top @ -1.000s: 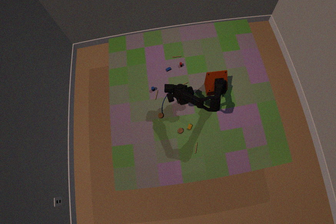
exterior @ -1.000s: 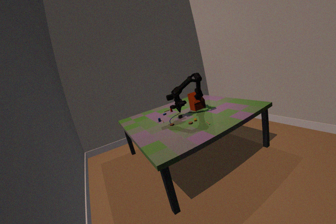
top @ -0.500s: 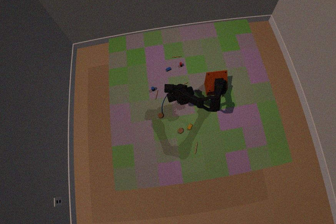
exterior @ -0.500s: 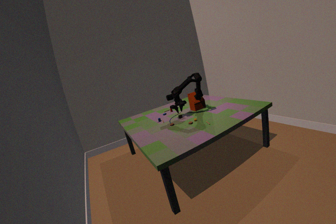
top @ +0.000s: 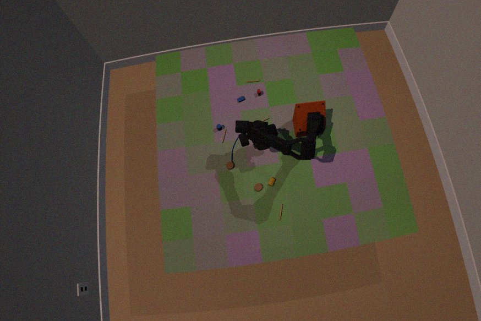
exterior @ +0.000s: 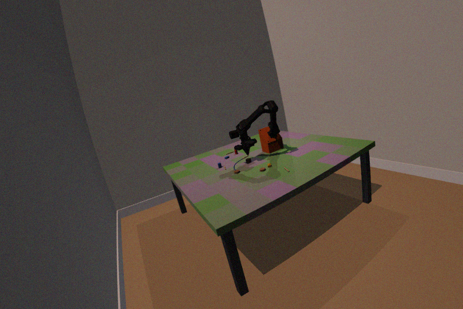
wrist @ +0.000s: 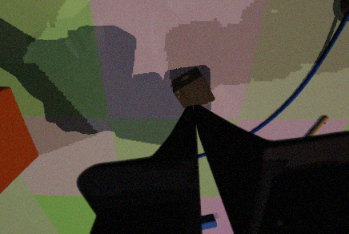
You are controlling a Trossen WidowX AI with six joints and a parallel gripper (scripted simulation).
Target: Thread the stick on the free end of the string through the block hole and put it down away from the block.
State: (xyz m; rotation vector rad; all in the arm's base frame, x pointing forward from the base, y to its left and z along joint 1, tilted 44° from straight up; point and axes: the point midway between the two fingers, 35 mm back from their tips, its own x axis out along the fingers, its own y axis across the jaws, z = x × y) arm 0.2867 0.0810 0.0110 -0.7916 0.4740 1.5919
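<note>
Right now my gripper tip is 4 cm above the wooden block and 1 cm short of it. Also, from my gripper tip: yellow block: 21 cm to the left, 5 cm below, 5 cm behind; thin wooden stick: 13 cm to the right, 6 cm below, 2 cm behind; blue cylinder: 20 cm ahead, 11 cm to the right, 4 cm below.
</note>
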